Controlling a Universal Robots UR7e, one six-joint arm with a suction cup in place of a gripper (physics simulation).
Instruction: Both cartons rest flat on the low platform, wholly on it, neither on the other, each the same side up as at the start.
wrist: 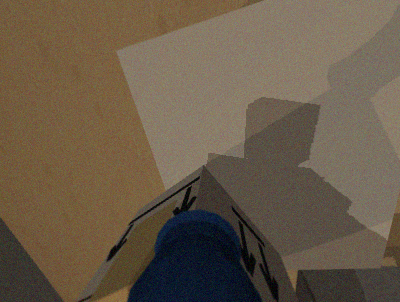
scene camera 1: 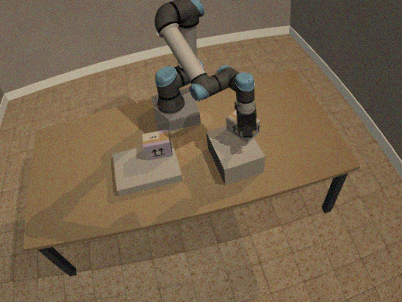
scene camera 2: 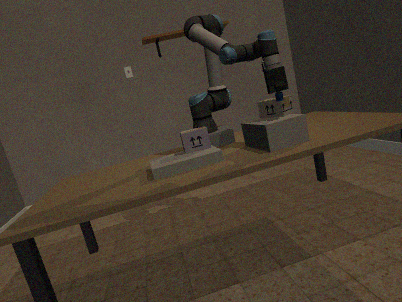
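Where they show: end effector, tool point: (wrist: 200, 226) (scene camera 2: 280, 101); arm's base, origin of the base link: (scene camera 1: 171, 104).
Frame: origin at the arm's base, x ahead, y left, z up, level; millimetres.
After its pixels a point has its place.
Observation:
One carton (scene camera 1: 157, 146) @[x 355, y -47, z 54 mm] (scene camera 2: 196, 141) @[x 355, y -50, z 13 mm] stands upright, arrows up, near the back right edge of the low platform (scene camera 1: 145, 177) @[x 467, y -117, z -33 mm] (scene camera 2: 185, 164) @[x 504, y -114, z -51 mm]. The other carton (scene camera 1: 231, 124) @[x 297, y 309, z 99 mm] (scene camera 2: 269, 108) @[x 320, y 329, z 84 mm] (wrist: 220, 195) @[x 352, y 359, z 55 mm] is at the back of the taller block, roughly upright, arrows up, and set at an angle to the block's edges. My gripper (scene camera 2: 279, 96) (wrist: 197, 235), a blue suction cup, is against this carton's top and holds it. The cup hides most of the top face in the wrist view. I cannot tell whether the carton's underside touches the block.
The taller grey block (scene camera 1: 245, 170) @[x 484, y 354, z -17 mm] (scene camera 2: 287, 135) @[x 486, y 347, z -32 mm] (wrist: 190, 75) @[x 443, y 391, z 39 mm] stands right of the platform on the wooden table (scene camera 1: 295, 115) @[x 82, y 697, z -81 mm] (scene camera 2: 90, 192) @[x 494, y -559, z -81 mm]. The arm's grey base block (scene camera 1: 182, 119) @[x 111, y 62, z -18 mm] is behind, between the two. Shadows of arm and carton lie across the taller block.

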